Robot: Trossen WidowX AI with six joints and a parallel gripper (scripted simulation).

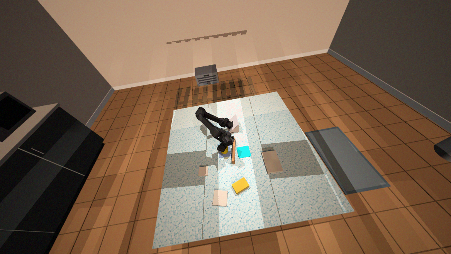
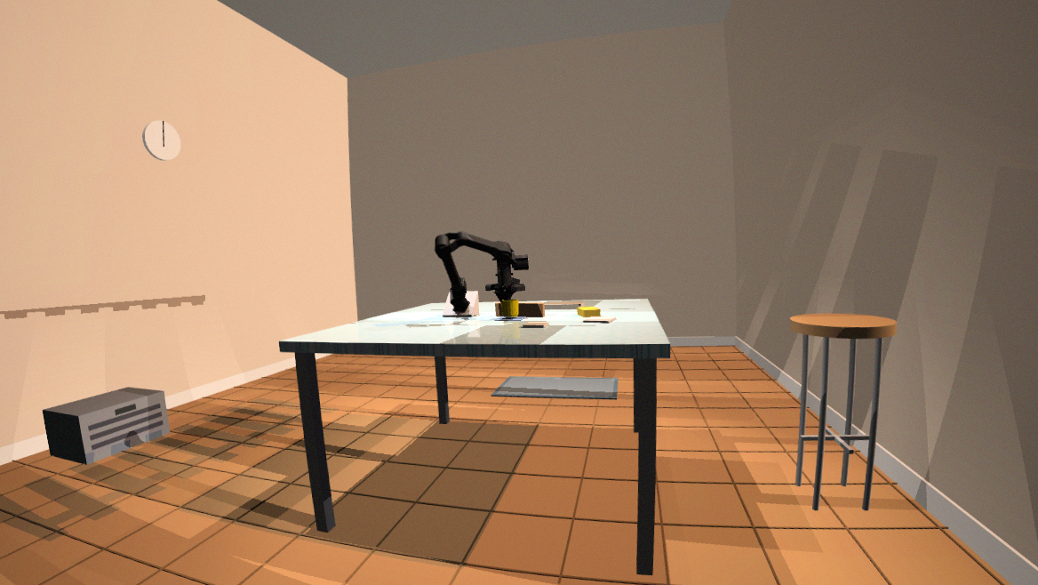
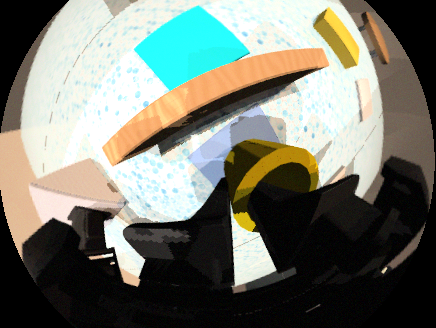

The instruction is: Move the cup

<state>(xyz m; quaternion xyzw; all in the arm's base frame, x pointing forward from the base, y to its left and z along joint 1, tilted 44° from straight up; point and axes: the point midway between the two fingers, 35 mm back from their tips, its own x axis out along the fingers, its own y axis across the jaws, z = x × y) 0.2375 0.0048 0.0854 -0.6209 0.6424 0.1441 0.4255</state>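
Now: gripper tip 5 cm above the blue-grey pad, 3 cm short of it and 1 cm to the left of it. The rest, counted from my gripper tip: cup: 2 cm ahead, 1 cm to the right; then yellow block: 33 cm ahead, 11 cm to the left, 3 cm below; then thin wooden board: 7 cm to the left, 3 cm below, 3 cm ahead.
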